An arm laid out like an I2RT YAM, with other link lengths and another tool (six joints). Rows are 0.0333 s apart.
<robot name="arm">
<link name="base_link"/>
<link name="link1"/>
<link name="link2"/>
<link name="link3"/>
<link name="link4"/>
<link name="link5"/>
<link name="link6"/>
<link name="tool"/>
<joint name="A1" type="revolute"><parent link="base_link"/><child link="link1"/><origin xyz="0 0 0.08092"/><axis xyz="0 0 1"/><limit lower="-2.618" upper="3.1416"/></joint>
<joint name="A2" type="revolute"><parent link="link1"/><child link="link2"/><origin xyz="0.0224 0.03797 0.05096" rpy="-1.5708 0 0"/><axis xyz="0 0 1"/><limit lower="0" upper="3.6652"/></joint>
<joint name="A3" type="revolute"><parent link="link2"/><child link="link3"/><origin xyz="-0.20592 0 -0.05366" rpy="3.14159 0 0"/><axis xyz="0 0 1"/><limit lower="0" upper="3.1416"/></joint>
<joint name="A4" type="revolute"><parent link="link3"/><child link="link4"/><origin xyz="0.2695 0.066 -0.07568"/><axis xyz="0 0 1"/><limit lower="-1.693" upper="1.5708"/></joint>
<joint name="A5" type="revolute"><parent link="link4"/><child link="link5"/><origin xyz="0.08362 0.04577 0.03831" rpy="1.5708 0 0"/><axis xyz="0 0 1"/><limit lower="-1.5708" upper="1.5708"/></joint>
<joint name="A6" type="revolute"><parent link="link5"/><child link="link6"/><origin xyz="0.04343 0 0.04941" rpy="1.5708 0 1.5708"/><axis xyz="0 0 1"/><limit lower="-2.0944" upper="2.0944"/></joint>
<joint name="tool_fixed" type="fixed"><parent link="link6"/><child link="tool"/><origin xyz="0.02 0.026 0.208" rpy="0.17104 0 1.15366"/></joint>
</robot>
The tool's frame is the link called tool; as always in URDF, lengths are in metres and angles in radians.
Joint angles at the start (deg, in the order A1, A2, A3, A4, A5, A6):
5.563 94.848 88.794 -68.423 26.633 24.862
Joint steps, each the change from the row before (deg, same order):
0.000 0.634 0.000 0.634 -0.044 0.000
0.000 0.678 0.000 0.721 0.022 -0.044
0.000 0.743 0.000 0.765 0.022 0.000
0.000 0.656 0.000 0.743 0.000 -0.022
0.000 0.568 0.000 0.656 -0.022 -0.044
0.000 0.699 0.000 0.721 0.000 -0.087
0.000 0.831 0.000 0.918 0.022 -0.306
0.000 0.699 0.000 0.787 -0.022 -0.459
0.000 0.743 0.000 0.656 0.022 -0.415
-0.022 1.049 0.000 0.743 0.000 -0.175
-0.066 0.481 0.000 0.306 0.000 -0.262
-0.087 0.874 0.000 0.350 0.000 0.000
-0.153 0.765 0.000 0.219 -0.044 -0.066
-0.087 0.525 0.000 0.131 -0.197 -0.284
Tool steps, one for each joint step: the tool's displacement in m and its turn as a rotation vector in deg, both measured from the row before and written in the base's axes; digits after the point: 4 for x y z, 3 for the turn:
0.0027 0.0004 -0.0033 0.042 0.004 0.012
0.0030 0.0002 -0.0034 -0.029 -0.026 0.032
0.0031 0.0002 -0.0038 -0.019 -0.024 -0.006
0.0031 0.0003 -0.0034 0.002 -0.077 0.019
0.0027 0.0003 -0.0030 0.017 -0.067 0.044
0.0028 0.0002 -0.0037 -0.023 0.015 0.075
0.0037 0.0001 -0.0043 -0.100 0.041 0.257
0.0031 0.0002 -0.0037 -0.102 0.108 0.401
0.0023 -0.0001 -0.0040 -0.149 0.260 0.351
0.0021 0.0000 -0.0060 -0.079 0.379 0.129
0.0007 -0.0005 -0.0028 -0.090 0.285 0.160
0.0002 -0.0006 -0.0054 -0.050 0.522 -0.087
-0.0005 -0.0010 -0.0048 -0.026 0.576 -0.085
-0.0004 0.0000 -0.0036 0.081 0.530 0.208

